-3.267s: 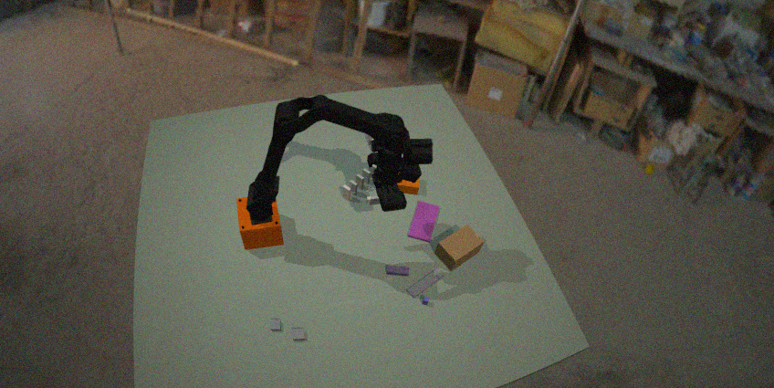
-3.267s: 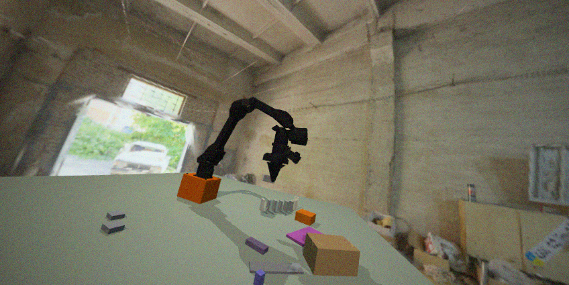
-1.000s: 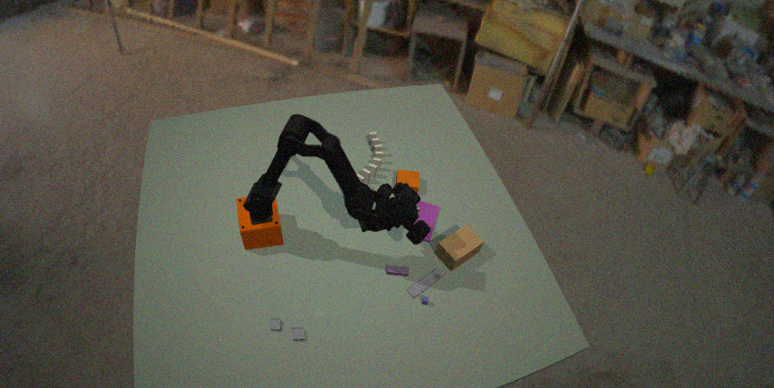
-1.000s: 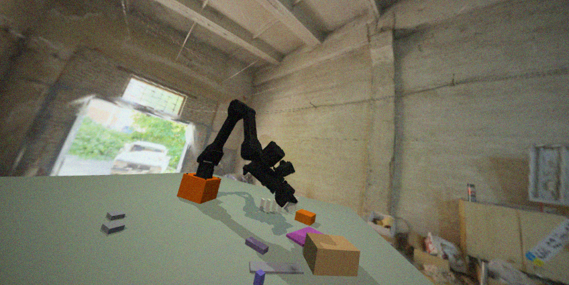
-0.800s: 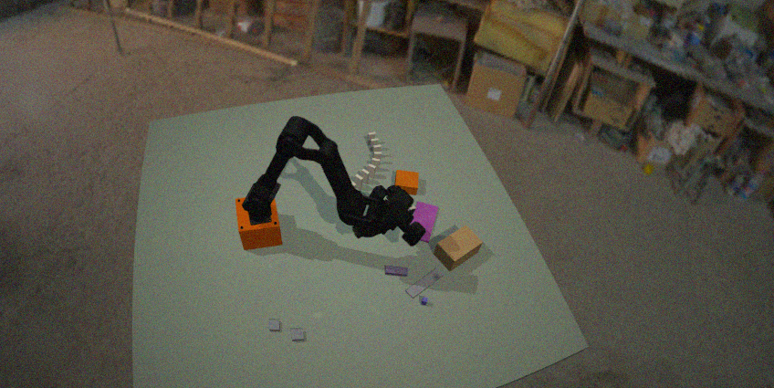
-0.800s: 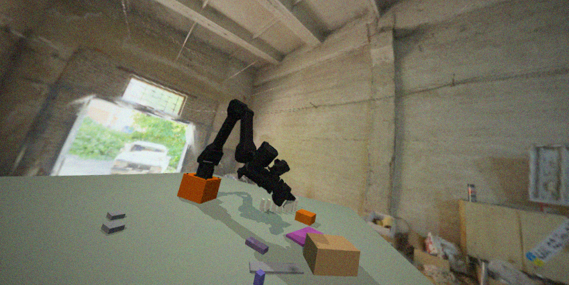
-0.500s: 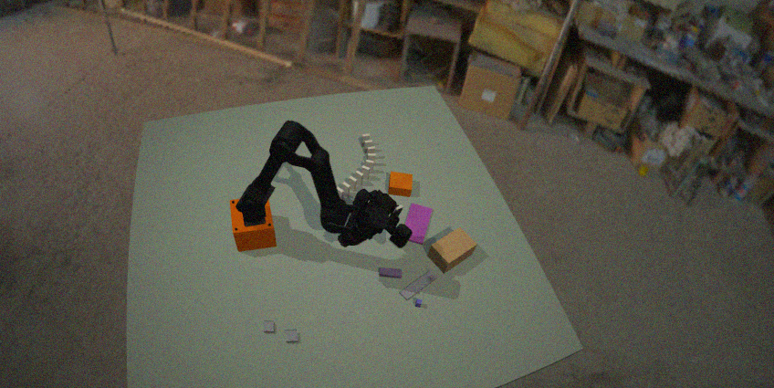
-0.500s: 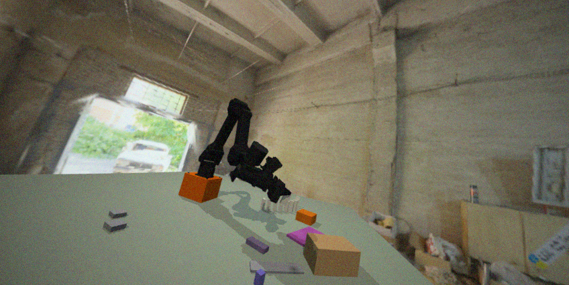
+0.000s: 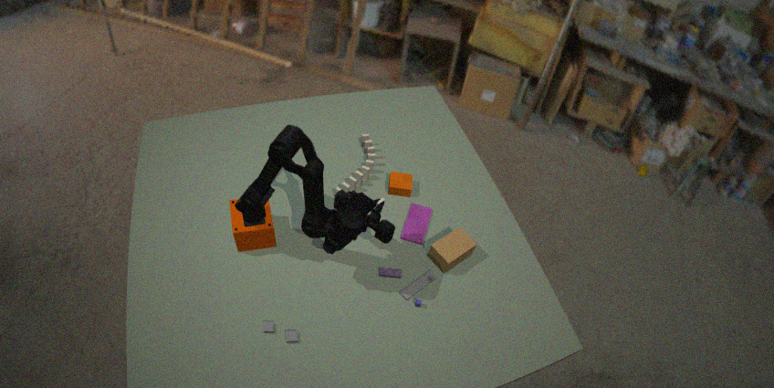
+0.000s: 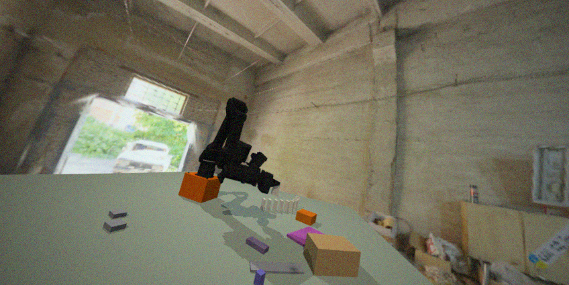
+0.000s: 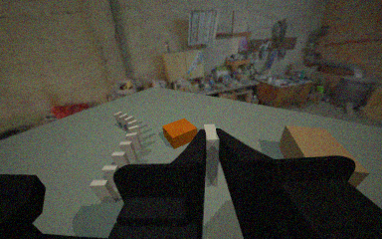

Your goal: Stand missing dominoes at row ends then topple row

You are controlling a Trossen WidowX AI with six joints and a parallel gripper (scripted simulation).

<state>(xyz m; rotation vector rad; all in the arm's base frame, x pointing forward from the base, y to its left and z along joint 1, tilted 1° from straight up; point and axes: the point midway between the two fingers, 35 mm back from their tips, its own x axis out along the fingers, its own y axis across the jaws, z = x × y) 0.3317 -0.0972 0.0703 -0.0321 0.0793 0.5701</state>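
Right now the magenta slab is 140 mm ahead of my gripper tip and 160 mm below it. From my gripper tip the other things lie so: grey slab 60 mm ahead, 210 mm to the right, 160 mm below; then orange block 140 mm ahead, 160 mm to the left, 140 mm below; then tan box 190 mm ahead, 140 mm to the right, 130 mm below.
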